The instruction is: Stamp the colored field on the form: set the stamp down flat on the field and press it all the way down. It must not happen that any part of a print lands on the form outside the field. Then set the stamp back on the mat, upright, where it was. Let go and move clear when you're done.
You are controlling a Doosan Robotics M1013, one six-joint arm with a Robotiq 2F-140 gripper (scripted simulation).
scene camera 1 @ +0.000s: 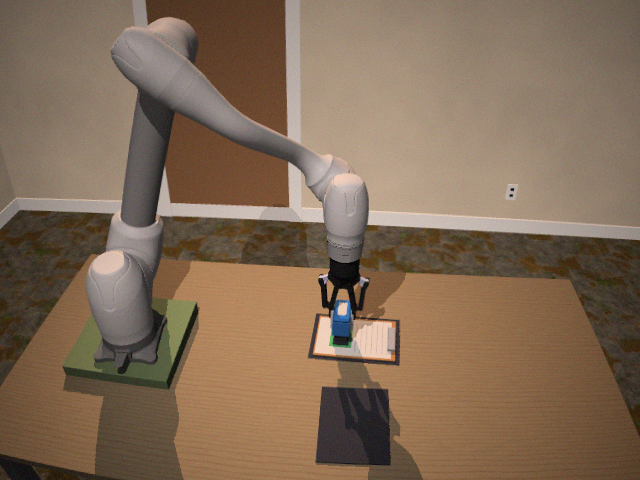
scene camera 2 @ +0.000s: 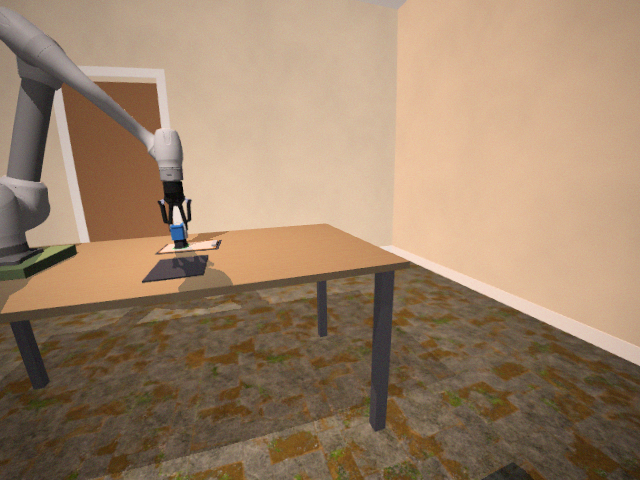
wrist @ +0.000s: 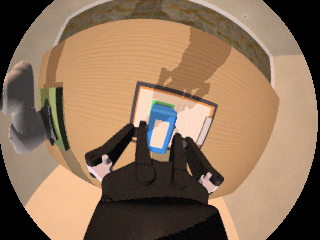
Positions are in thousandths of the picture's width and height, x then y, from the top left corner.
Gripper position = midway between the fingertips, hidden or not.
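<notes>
Here is my gripper (scene camera 1: 534, 680) (scene camera 2: 282, 497) (wrist: 498, 515). I see a dark mat (scene camera 1: 552, 893) (scene camera 2: 285, 557), and with the dark mat I also see a form (scene camera 1: 584, 709) (wrist: 611, 477).
</notes>
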